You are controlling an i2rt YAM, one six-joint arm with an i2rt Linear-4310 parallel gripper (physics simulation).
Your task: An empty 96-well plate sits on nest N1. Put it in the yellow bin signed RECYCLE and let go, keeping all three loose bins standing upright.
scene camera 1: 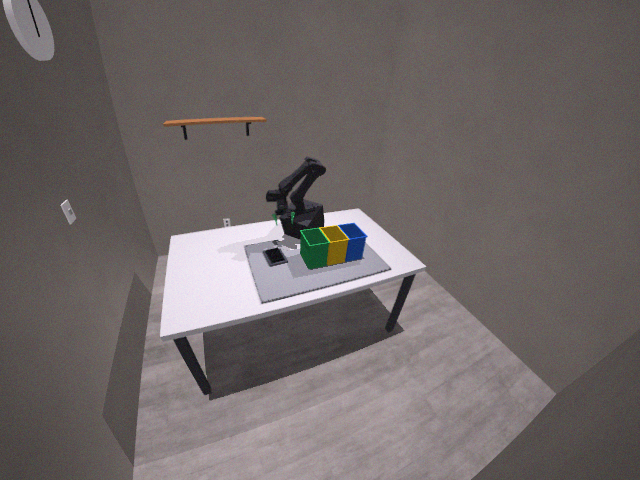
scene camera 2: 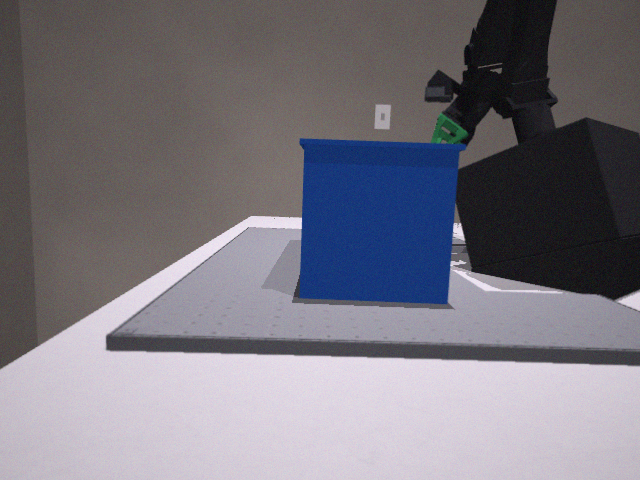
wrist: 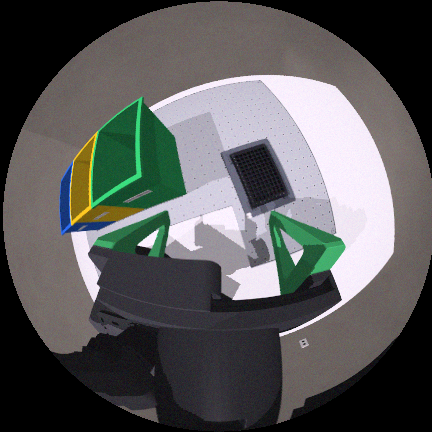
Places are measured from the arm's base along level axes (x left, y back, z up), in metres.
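Where they show: gripper, fingertip midpoint: (scene camera 1: 284, 225) (wrist: 219, 215); arm's base, link origin: (scene camera 1: 301, 210) (scene camera 2: 541, 152) (wrist: 146, 336).
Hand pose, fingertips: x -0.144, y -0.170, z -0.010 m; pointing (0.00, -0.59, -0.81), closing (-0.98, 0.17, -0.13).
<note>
Things, the pixels of their top centre, and the offset from my fingertips. Level surfaces: height alone.
- black 96-well plate, top centre: (wrist: 259, 172) (scene camera 1: 275, 254) dz -0.161, dx -0.077, dy -0.078 m
- yellow bin, top centre: (wrist: 78, 177) (scene camera 1: 333, 233) dz -0.007, dx +0.289, dy -0.133 m
- green bin, top centre: (wrist: 110, 145) (scene camera 1: 314, 236) dz -0.007, dx +0.159, dy -0.146 m
- blue bin, top centre: (scene camera 2: 375, 145) (wrist: 63, 198) (scene camera 1: 352, 230) dz -0.007, dx +0.419, dy -0.121 m
- grey perforated board, surface height: dz -0.187 m
- white table, surface height: dz -0.200 m
The black 96-well plate (scene camera 1: 275, 256) (wrist: 258, 175) sits flat in the grey nest (scene camera 1: 279, 264) (wrist: 274, 203). The yellow bin (scene camera 1: 337, 253) (wrist: 120, 213) stands upright between the green bin (scene camera 1: 316, 255) (wrist: 162, 165) and the blue bin (scene camera 1: 355, 249) (scene camera 2: 378, 222) (wrist: 66, 197), which also stand upright. Their lettering is too small to read. My gripper (scene camera 1: 284, 222) (wrist: 219, 215) is open and empty, above the table on the arm-base side of the nest. In scene camera 2 the blue bin hides the plate, the yellow bin and part of my green fingers.
The bins and nest stand on a grey perforated board (scene camera 1: 289, 289) (scene camera 2: 217, 322) (wrist: 300, 130) on a white table (scene camera 1: 206, 289) (scene camera 2: 310, 413) (wrist: 350, 150). The green bin is nearest the nest. The black arm base (scene camera 1: 310, 217) (scene camera 2: 542, 206) stands behind the bins. A wooden shelf (scene camera 1: 214, 121) hangs on the wall.
</note>
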